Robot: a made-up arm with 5 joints.
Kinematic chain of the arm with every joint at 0, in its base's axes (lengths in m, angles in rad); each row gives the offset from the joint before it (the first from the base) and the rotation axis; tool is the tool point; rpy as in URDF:
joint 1: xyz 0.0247 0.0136 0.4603 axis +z
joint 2: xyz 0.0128 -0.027 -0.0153 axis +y
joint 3: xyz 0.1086 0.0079 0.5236 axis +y
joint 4: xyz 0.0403 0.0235 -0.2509 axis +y
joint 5: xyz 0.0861 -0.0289 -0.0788 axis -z
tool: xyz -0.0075 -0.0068 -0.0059 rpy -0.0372 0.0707 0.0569
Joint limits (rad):
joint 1: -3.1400..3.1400
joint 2: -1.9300..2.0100
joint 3: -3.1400..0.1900
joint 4: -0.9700..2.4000
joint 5: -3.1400..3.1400
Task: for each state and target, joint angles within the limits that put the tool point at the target. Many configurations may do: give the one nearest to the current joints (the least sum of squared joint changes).
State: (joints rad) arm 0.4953 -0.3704 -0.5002 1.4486 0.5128
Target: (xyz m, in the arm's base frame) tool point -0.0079 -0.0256 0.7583
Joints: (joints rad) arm 0.3314 -0.9882 -0.5247 1.6026 0.5418
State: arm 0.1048 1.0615 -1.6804 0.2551 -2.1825
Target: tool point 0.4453 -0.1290 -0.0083
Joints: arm -0.2664 1.5277 -1.0355 0.4668 -2.1719
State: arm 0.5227 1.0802 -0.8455 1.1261 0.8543
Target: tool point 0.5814 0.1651 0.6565
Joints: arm 0.3062 0.3749 -1.2142 1.0439 0.8503
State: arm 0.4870 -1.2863 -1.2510 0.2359 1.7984
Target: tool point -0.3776 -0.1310 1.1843
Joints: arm 0.3089 -0.9860 -2.0443 0.2051 1.8458
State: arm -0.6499 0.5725 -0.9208 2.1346 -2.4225
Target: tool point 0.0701 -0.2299 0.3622
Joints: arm -1.2873 1.2492 -0.3291 1.8070 -2.4023
